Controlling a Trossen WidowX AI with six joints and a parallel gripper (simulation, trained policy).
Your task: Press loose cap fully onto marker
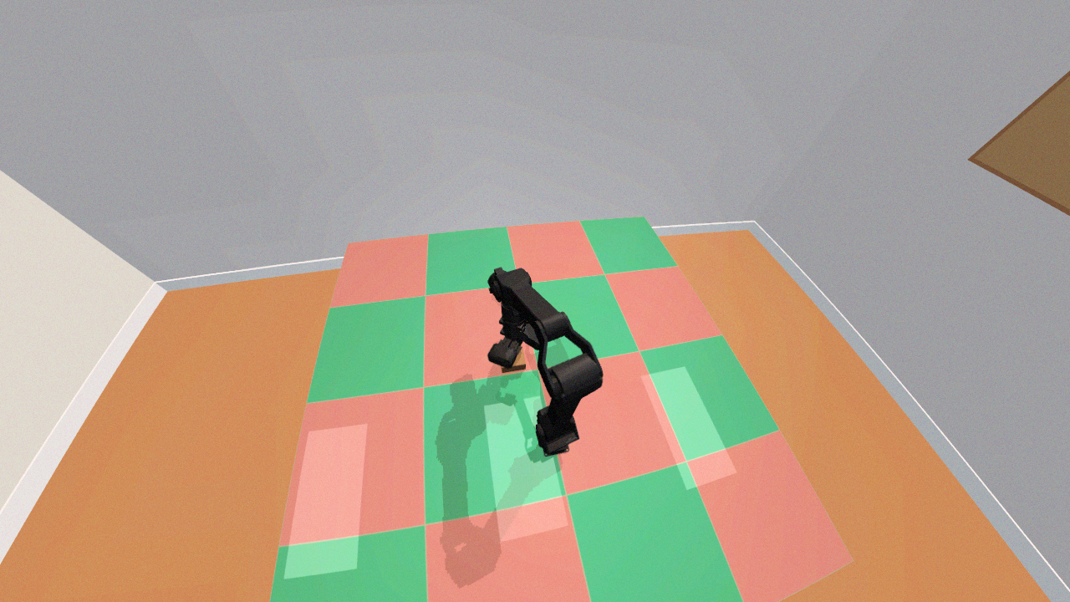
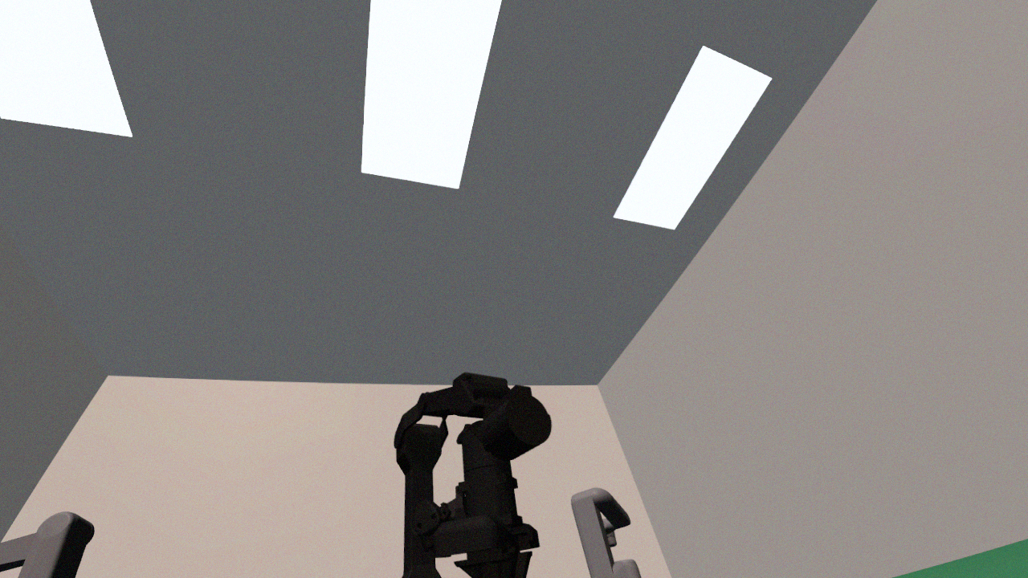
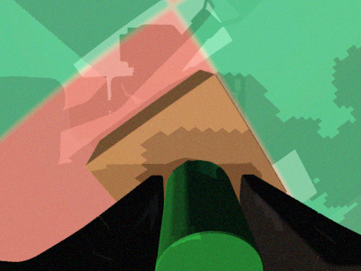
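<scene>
Right now my gripper tip is 1 cm to the right of the green marker, 1 cm below it and 1 cm short of it. Round my gripper tip: brown holder block: 5 cm below, 1 cm to the left, 1 cm ahead; then green cap: 1 cm to the left, 1 cm ahead, 1 cm above.
</scene>
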